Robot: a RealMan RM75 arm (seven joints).
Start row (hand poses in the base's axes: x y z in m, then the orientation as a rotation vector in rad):
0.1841, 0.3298, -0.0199, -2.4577, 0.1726, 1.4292
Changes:
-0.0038, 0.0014, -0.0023, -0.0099, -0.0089, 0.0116
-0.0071, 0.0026, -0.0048, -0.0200, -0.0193, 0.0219
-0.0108, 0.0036, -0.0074, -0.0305, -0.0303, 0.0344
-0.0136, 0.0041, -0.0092, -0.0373, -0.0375, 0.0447
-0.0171, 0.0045, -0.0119, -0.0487, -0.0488, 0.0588
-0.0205, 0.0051, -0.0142, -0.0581, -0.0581, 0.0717
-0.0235, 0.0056, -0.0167, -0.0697, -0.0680, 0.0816
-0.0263, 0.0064, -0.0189, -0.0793, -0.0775, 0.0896
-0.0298, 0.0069, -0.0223, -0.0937, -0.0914, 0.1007
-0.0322, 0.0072, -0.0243, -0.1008, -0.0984, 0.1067
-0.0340, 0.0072, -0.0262, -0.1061, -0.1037, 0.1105
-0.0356, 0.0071, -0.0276, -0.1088, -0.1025, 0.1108
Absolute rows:
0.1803, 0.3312, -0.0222, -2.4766, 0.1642, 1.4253
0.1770, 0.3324, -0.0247, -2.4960, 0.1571, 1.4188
0.1733, 0.3334, -0.0273, -2.5171, 0.1474, 1.4125
0.1705, 0.3339, -0.0291, -2.5317, 0.1384, 1.4090
0.1670, 0.3343, -0.0318, -2.5543, 0.1272, 1.4028
0.1636, 0.3349, -0.0341, -2.5735, 0.1162, 1.3981
0.1606, 0.3354, -0.0366, -2.5935, 0.1105, 1.3918
0.1578, 0.3362, -0.0388, -2.6109, 0.1057, 1.3847
0.1543, 0.3367, -0.0422, -2.6363, 0.0996, 1.3739
0.1519, 0.3370, -0.0442, -2.6491, 0.0959, 1.3685
0.1501, 0.3370, -0.0461, -2.6585, 0.0939, 1.3640
0.1485, 0.3369, -0.0475, -2.6601, 0.0959, 1.3663

